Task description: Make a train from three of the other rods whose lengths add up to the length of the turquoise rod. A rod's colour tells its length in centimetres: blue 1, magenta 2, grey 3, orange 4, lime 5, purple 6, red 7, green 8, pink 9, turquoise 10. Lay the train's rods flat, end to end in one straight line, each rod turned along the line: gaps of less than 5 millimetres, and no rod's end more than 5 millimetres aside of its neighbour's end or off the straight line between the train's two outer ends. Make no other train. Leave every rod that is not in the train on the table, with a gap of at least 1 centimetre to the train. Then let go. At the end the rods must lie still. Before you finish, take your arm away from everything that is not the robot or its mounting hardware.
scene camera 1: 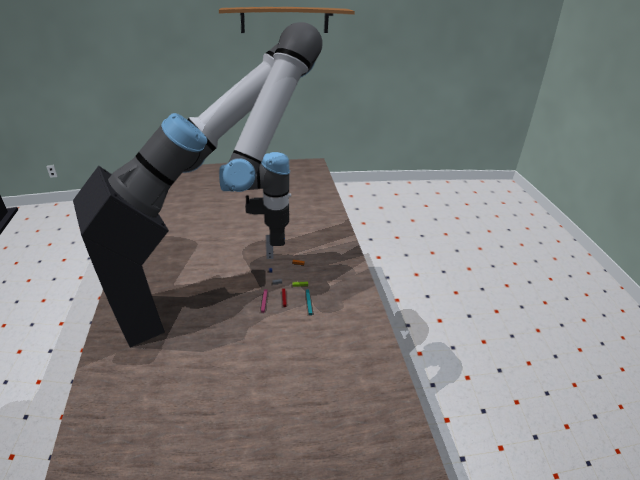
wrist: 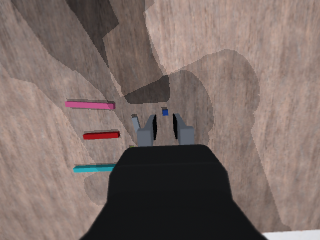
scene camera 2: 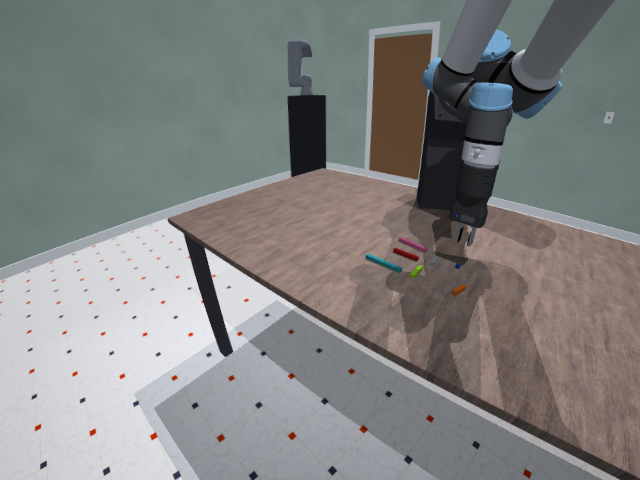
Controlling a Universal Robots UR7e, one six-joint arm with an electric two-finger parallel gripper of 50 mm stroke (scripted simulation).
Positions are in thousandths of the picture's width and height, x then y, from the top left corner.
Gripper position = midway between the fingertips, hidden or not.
Note:
In view: my gripper (scene camera 2: 724, 505).
My gripper shows as well in scene camera 1 (scene camera 1: 423, 532) and in the wrist view (wrist: 514, 506).

